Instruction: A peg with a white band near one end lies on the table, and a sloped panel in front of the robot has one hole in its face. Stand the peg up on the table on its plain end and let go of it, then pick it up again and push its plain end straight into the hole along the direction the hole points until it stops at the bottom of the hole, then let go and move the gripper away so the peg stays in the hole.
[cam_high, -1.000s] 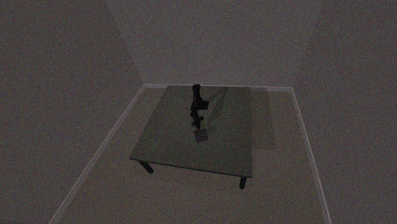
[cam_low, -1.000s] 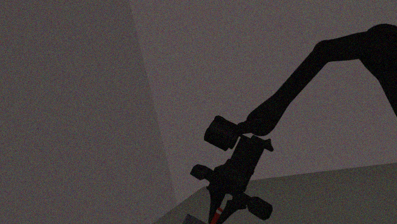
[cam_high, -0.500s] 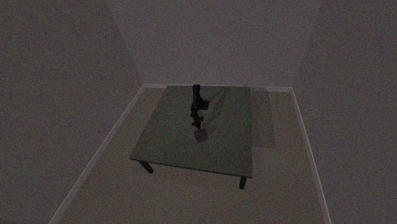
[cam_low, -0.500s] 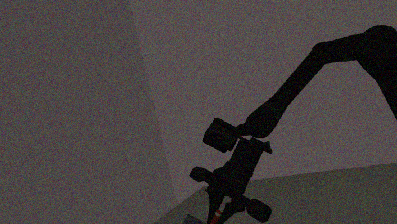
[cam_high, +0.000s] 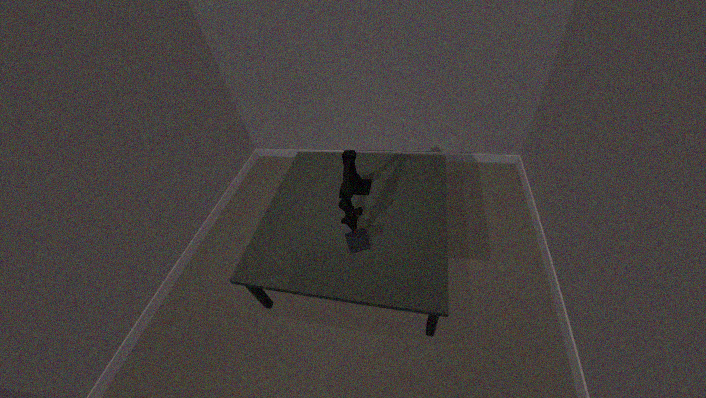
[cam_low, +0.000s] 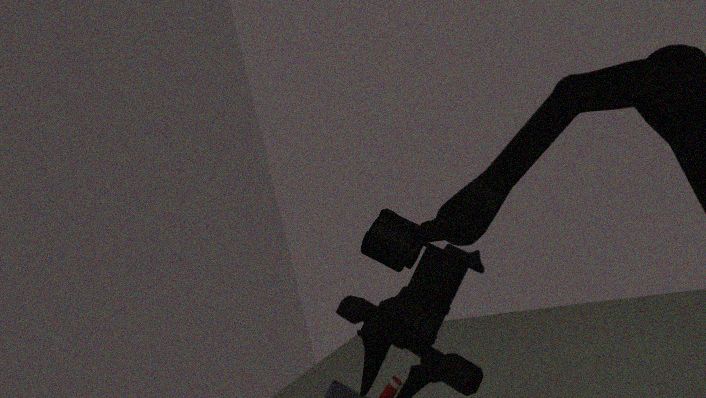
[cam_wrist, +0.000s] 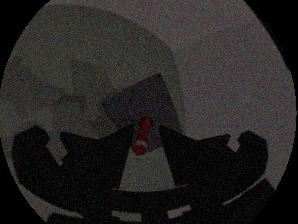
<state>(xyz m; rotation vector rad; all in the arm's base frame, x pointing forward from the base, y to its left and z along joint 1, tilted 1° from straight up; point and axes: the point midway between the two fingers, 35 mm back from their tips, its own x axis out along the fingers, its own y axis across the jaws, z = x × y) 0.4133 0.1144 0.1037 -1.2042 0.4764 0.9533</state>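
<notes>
The peg lies 10 mm behind my gripper tip, 10 mm to the right of it and 10 mm above it. The rest, counted from my gripper tip: sloped panel (20 mm ahead, 10 mm to the left, 30 mm below).
</notes>
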